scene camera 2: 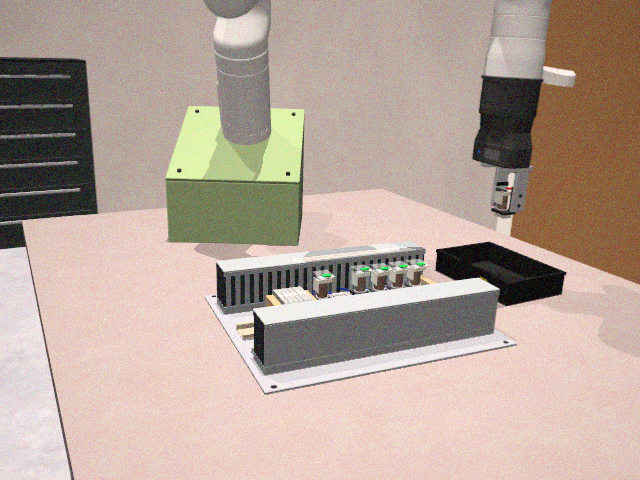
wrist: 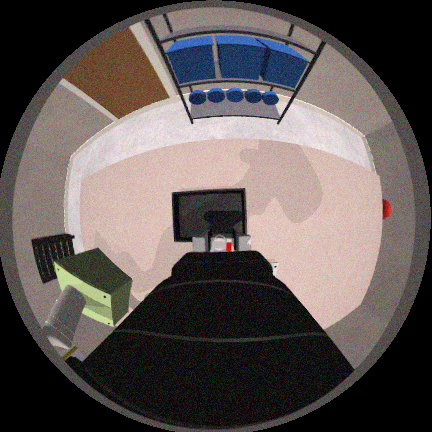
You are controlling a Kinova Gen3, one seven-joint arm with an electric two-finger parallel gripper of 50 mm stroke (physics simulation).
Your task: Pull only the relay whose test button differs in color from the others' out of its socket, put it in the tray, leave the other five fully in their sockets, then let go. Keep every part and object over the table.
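My gripper is shut on the relay with the red test button, a clear-cased block with a brown inside, and holds it in the air. In the wrist view it hangs at the near edge of the black tray, whose inside shows a dark shadow. In the scene view, several relays with green buttons stand in the row between the grey ducts: one stands apart on the left, and others stand to its right. Their lower parts are hidden by the front duct.
The front grey duct and rear slotted duct stand on a white plate. White terminal blocks stand left of the relays. The green base box is at the back of the table, left of the tray.
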